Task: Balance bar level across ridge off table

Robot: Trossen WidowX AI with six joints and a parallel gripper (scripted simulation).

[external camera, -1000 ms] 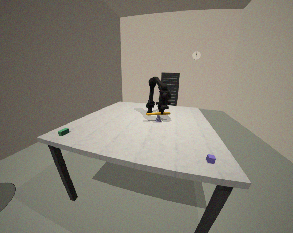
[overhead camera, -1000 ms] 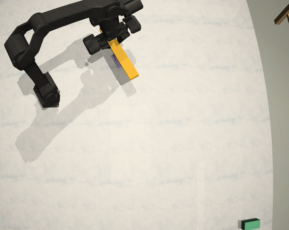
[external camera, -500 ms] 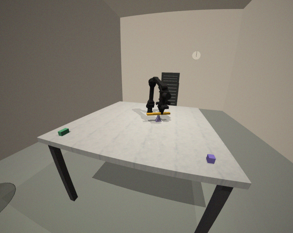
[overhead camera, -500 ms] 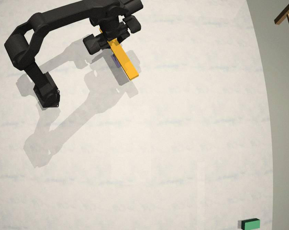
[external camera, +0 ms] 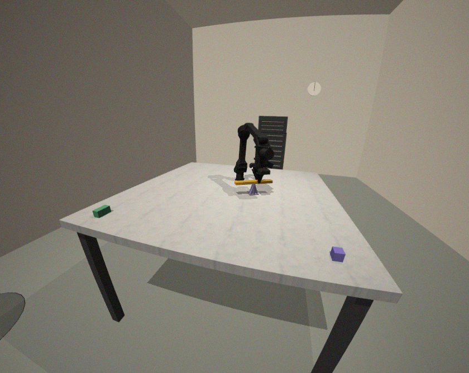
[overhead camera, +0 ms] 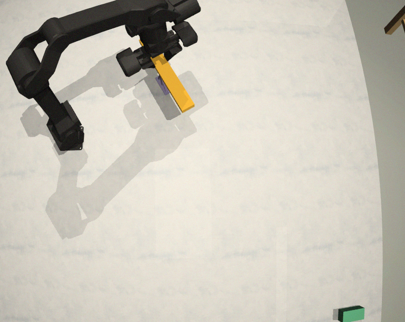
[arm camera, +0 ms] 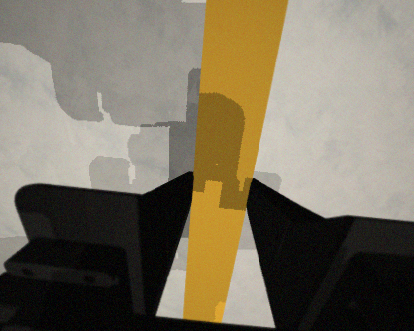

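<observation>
My gripper tip is 20 mm to the left of the orange bar and 10 mm short of it. Round my gripper tip: purple cube: 490 mm ahead, 330 mm to the left, 60 mm below; then green block: 670 mm to the right, 490 mm ahead, 60 mm below.
</observation>
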